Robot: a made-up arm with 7 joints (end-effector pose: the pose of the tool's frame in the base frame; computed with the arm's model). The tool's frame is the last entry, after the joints. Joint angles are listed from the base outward.
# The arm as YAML. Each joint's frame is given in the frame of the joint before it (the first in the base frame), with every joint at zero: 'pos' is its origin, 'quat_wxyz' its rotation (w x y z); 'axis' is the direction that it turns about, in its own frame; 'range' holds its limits. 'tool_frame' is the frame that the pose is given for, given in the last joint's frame.
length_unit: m
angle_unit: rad
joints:
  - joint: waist
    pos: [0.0, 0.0, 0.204]
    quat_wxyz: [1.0, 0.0, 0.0, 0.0]
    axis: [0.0, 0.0, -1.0]
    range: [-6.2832, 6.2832]
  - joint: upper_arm
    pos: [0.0, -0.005, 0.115]
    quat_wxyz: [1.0, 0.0, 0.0, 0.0]
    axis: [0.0, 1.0, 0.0]
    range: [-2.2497, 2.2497]
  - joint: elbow
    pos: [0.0, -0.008, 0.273]
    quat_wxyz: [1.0, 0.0, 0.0, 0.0]
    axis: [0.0, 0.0, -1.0]
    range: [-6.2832, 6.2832]
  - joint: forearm
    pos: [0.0, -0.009, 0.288]
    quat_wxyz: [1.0, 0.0, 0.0, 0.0]
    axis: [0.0, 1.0, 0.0]
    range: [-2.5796, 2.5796]
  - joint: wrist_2
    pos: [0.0, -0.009, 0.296]
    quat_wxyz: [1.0, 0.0, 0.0, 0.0]
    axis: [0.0, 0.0, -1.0]
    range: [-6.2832, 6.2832]
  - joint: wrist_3
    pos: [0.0, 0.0, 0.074]
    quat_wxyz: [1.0, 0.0, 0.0, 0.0]
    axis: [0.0, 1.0, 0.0]
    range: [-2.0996, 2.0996]
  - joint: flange
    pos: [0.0, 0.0, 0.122]
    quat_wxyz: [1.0, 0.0, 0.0, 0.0]
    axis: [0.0, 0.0, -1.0]
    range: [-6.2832, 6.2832]
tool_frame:
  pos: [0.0, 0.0, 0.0]
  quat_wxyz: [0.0, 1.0, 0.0, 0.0]
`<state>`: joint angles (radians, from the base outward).
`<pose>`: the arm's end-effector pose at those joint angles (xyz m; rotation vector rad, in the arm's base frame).
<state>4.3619 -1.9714 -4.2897 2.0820 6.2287 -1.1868 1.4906</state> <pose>0.4791 -0.1917 -0.0370 -1.2988 0.0156 2.4719</pose>
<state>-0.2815 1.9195 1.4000 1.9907 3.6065 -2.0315 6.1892</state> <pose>0.3923 -0.1669 0.2241 -1.7157 2.2180 -1.2247</pose>
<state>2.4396 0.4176 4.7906 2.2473 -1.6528 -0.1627 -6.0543</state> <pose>0.1099 -0.3841 0.5227 -0.7406 -0.4249 0.4741</pose>
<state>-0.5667 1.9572 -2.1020 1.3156 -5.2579 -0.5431 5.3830</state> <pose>0.4473 0.7084 0.2907 0.2498 -2.3521 1.0993</pose>
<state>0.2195 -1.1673 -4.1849 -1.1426 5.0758 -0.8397 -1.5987</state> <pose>-0.5095 0.5289 0.7159 1.3565 -0.1306 0.0128</pose>
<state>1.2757 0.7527 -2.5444 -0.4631 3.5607 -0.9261 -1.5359</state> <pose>0.1955 -0.7526 0.9579 -2.6739 0.6405 1.0651</pose>
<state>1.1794 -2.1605 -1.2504 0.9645 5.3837 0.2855 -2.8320</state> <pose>0.0664 0.8386 -0.0366 -0.7571 -1.5802 1.9496</pose>
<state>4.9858 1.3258 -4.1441 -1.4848 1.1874 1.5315 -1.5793</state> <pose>-0.1822 0.7168 0.3881 2.2638 1.3044 0.3217</pose>
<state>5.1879 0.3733 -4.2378 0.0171 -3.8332 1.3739 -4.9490</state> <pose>0.0463 0.3215 1.2259 1.1414 1.4786 0.4299</pose>
